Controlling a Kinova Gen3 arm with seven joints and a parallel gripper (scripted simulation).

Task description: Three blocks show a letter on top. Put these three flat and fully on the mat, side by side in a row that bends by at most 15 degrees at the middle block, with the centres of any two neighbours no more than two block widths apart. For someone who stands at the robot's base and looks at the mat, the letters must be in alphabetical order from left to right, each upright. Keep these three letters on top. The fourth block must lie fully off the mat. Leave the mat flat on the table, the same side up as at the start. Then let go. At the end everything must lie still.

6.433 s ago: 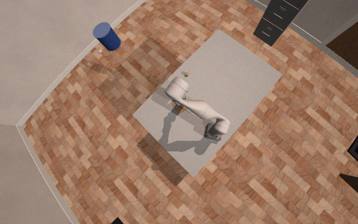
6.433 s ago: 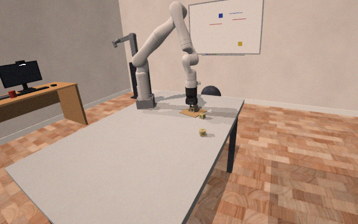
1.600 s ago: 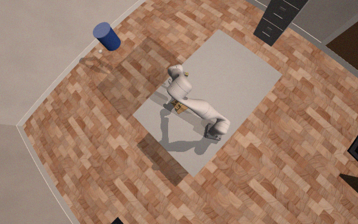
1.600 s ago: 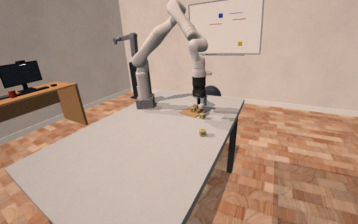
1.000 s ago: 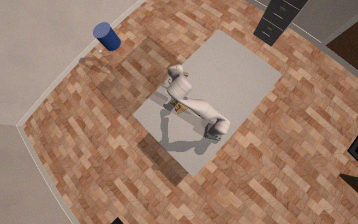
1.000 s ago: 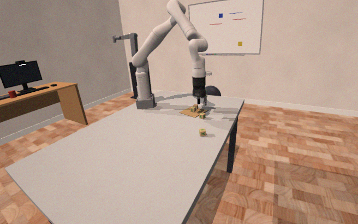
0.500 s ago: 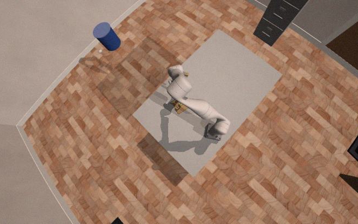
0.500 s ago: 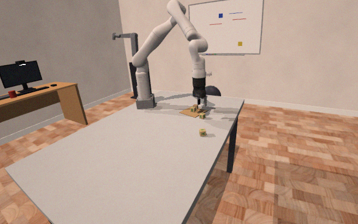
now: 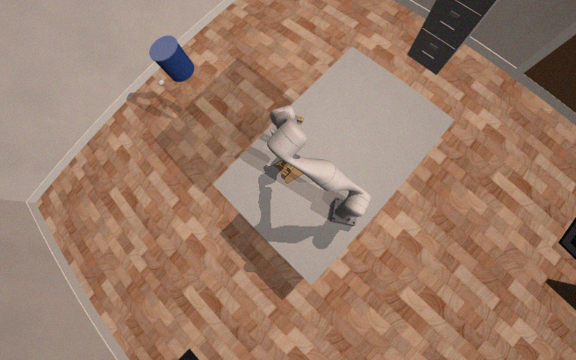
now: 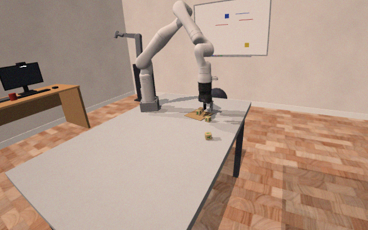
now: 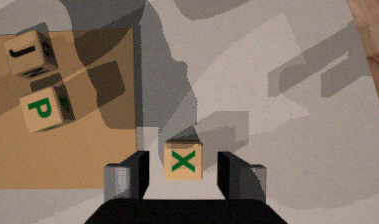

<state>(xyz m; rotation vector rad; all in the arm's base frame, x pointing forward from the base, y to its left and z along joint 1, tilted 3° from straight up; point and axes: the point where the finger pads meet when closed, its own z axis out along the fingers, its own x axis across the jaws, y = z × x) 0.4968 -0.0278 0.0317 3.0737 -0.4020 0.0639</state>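
My gripper is now 7 cm above the X block. From my hand the other things lie so: tan mat (10 cm behind, 9 cm below, 7 cm to the left).
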